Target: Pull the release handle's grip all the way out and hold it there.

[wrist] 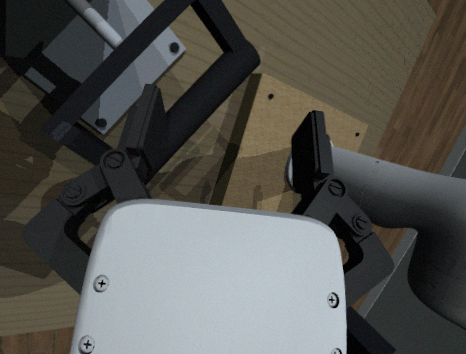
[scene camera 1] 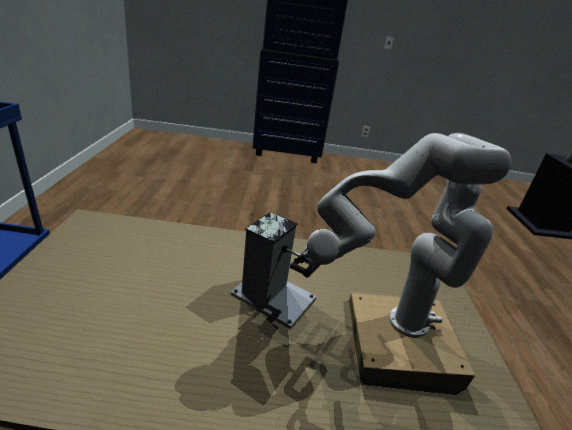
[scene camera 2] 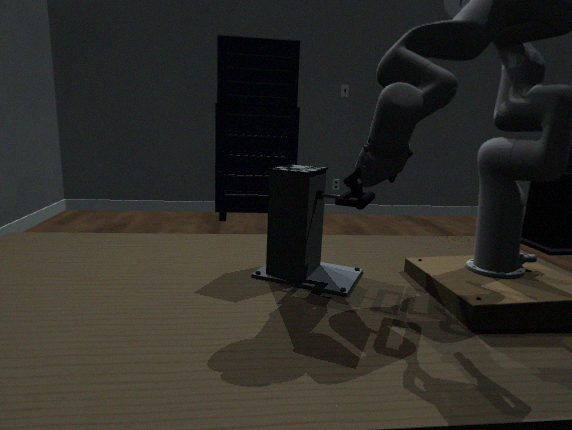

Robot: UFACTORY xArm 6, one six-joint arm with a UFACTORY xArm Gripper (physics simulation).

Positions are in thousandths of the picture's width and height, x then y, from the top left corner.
In view: my gripper (scene camera 2: 651,431), a release handle grip (wrist: 516,165) and a grey base plate (scene camera 2: 580,648).
My gripper is seen too in the wrist view (wrist: 501,321). The grey base plate is seen too in scene camera 1 (scene camera 1: 506,708).
